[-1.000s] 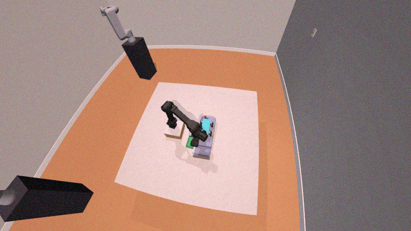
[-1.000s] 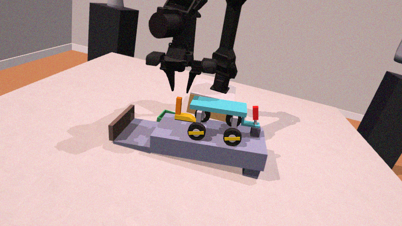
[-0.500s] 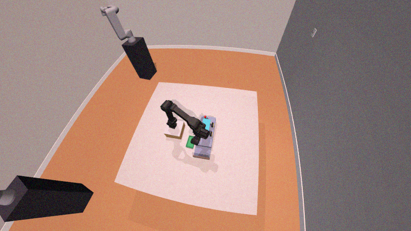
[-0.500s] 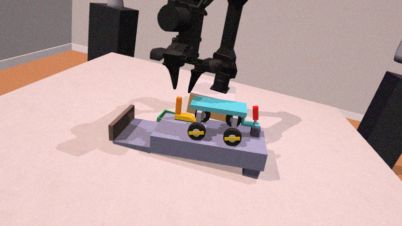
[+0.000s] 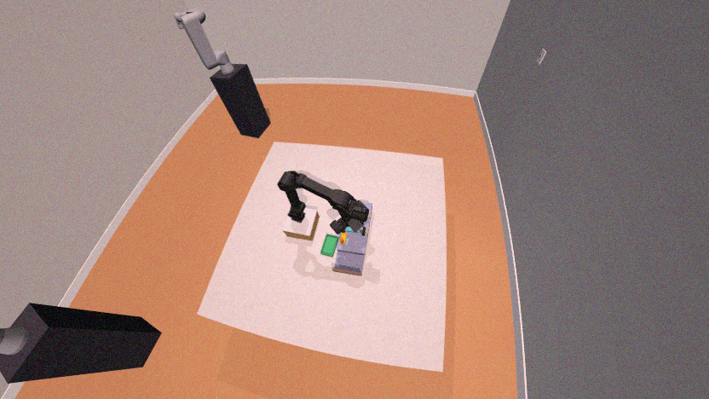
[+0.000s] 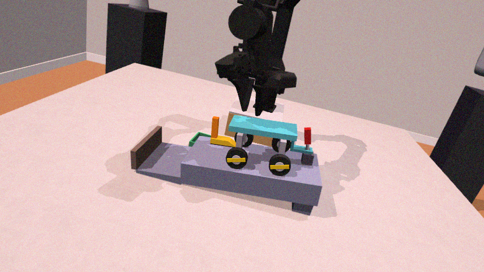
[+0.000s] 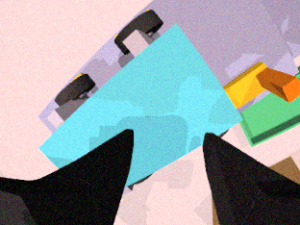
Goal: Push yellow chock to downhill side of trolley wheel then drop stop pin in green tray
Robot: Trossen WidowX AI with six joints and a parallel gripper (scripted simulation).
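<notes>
My gripper tip is now 14 cm to the right of the red-headed stop pin, 4 cm above it and 3 cm past it. Round my gripper tip: cyan trolley (6 cm below, 4 cm to the left); lilac ramp (12 cm below, 4 cm to the left); yellow chock (9 cm below, 6 cm to the right, 3 cm behind).
</notes>
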